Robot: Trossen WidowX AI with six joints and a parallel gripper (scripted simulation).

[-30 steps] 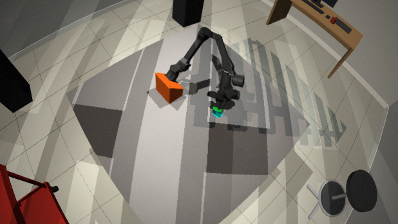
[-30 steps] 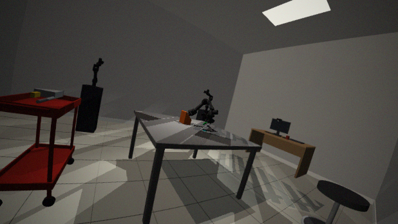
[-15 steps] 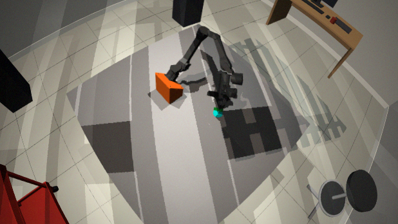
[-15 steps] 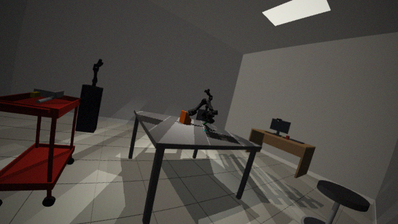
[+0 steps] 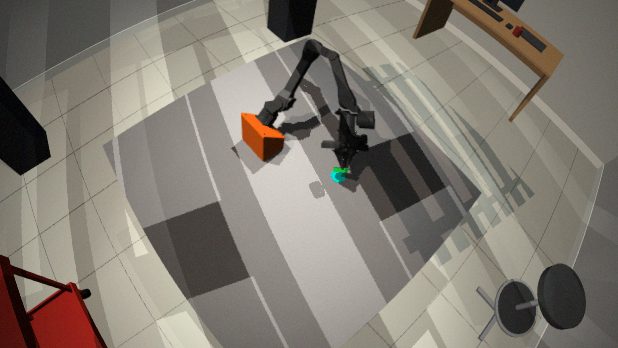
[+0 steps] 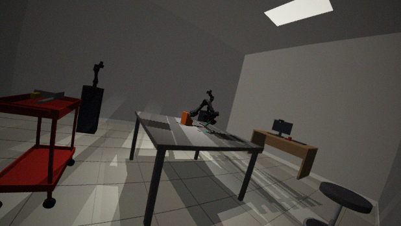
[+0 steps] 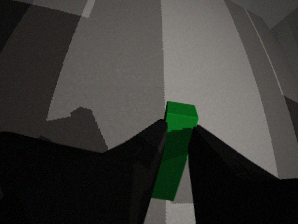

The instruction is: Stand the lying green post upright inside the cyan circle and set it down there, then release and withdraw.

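Now: the cyan circle 120 mm below my gripper tip, 30 mm to the left of it and 30 mm behind it. Round my gripper tip: green post 20 mm below, 10 mm behind.
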